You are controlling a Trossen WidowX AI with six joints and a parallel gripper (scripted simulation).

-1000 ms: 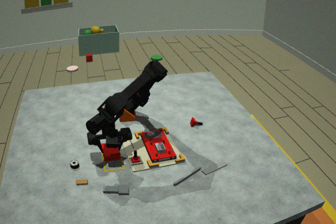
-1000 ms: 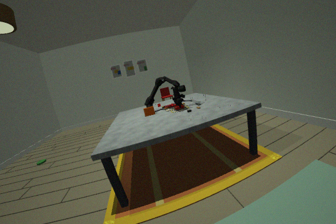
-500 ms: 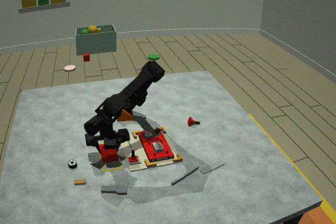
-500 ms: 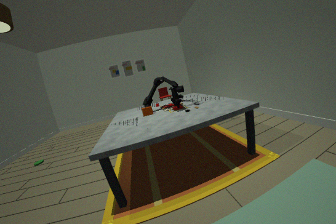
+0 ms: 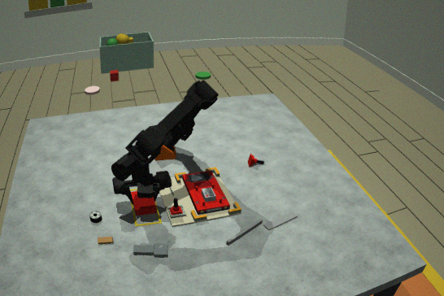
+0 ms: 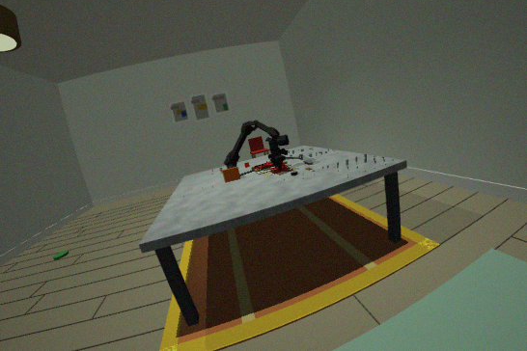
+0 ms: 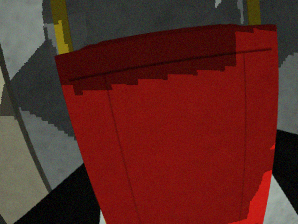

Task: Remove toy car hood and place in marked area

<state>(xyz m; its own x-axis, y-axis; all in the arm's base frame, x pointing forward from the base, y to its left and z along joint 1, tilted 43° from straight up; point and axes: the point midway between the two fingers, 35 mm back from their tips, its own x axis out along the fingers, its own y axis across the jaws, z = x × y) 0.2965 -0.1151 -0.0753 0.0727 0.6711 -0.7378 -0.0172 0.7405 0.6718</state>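
Right now the red hood is right at my gripper tip. Round my gripper tip: wooden block (15 cm to the right, 15 cm ahead, 1 cm below); grey bar (28 cm to the left, 21 cm ahead, 1 cm below); black wheel (17 cm to the right, 4 cm ahead).
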